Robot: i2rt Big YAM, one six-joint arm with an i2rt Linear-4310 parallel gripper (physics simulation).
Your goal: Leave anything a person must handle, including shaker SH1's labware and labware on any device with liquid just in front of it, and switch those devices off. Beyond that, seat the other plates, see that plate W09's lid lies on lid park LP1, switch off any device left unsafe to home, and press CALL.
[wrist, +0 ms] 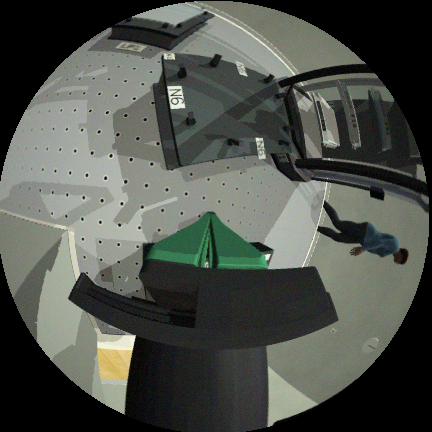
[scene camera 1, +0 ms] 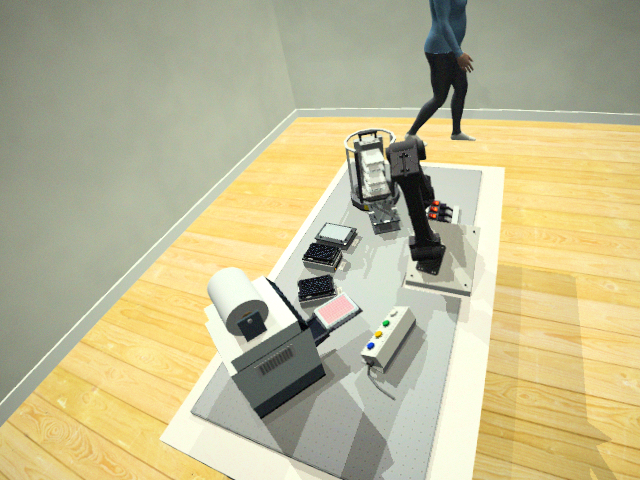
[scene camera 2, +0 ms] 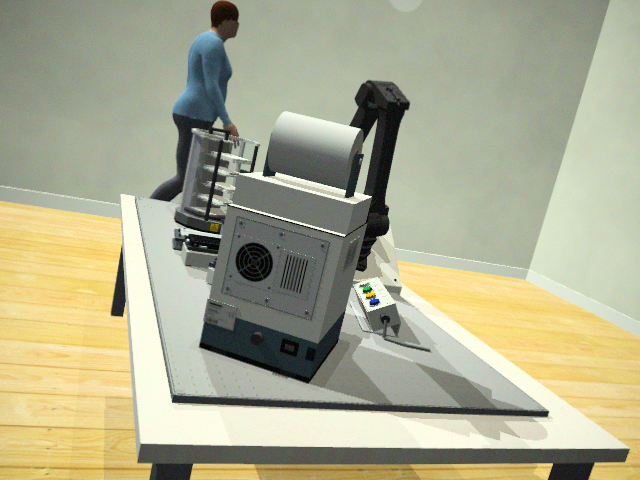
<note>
My gripper (wrist: 209, 217) is shut and holds nothing. Also in view: a pink plate (scene camera 1: 341, 306), a button box (scene camera 2: 376, 312) and a plate hotel (scene camera 2: 196, 211).
The plate hotel is seen too in the wrist view (wrist: 367, 167) and in scene camera 1 (scene camera 1: 372, 138). The wrist view misses the pink plate: it is out of frame.
</note>
